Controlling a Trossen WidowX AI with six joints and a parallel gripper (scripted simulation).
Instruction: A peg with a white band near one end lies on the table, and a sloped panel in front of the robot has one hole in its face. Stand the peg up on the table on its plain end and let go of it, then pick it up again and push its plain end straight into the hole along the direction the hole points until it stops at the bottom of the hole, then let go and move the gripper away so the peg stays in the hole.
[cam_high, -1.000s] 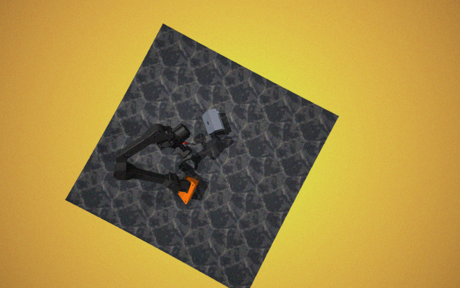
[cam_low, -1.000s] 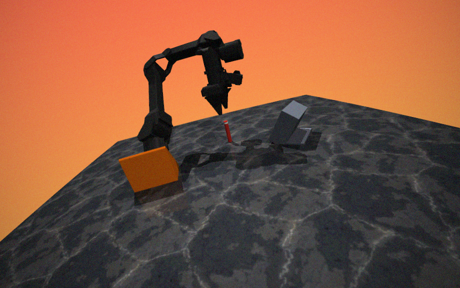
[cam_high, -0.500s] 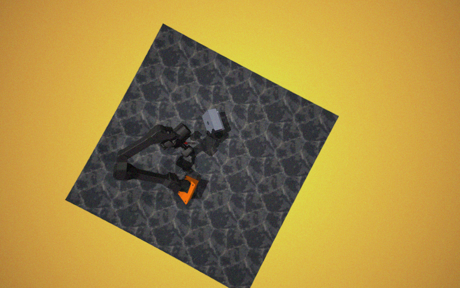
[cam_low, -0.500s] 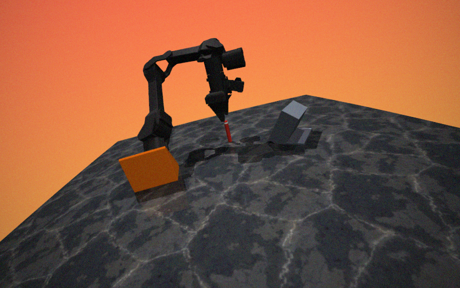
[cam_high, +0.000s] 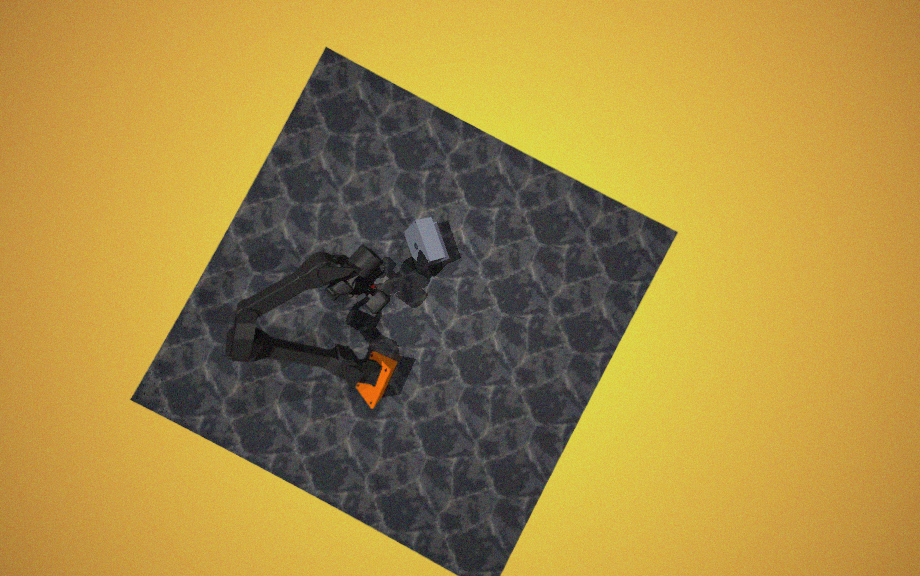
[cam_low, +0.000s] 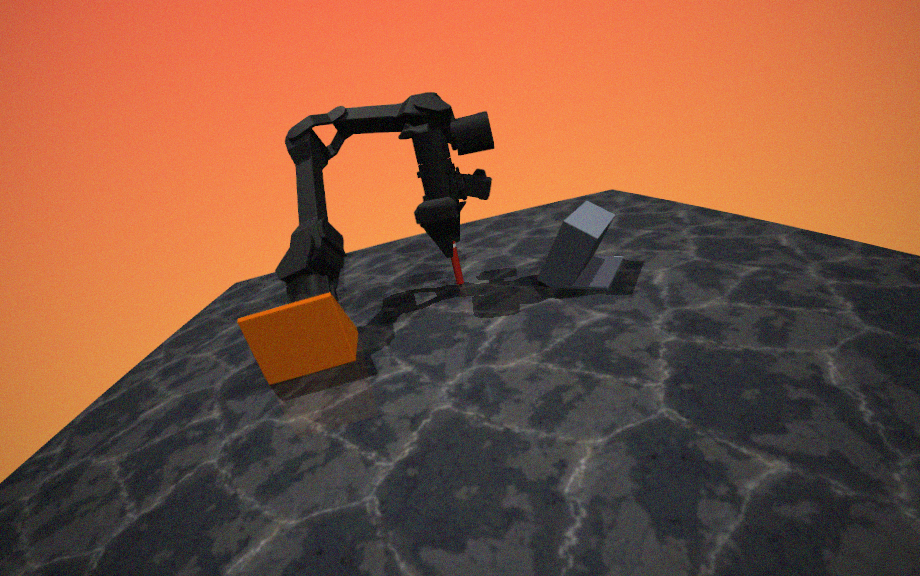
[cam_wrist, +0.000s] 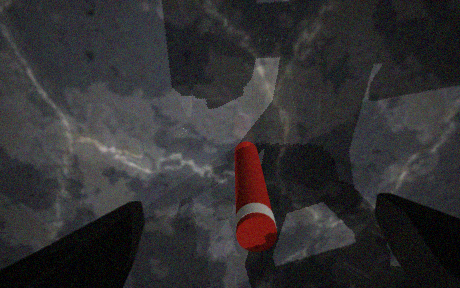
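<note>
The red peg is 10 mm below my gripper tip. From my gripper tip the other things lie so: grey sloped panel (180 mm ahead, 120 mm to the right, 20 mm below); flat foot plate (190 mm ahead, 140 mm to the right, 60 mm below).
</note>
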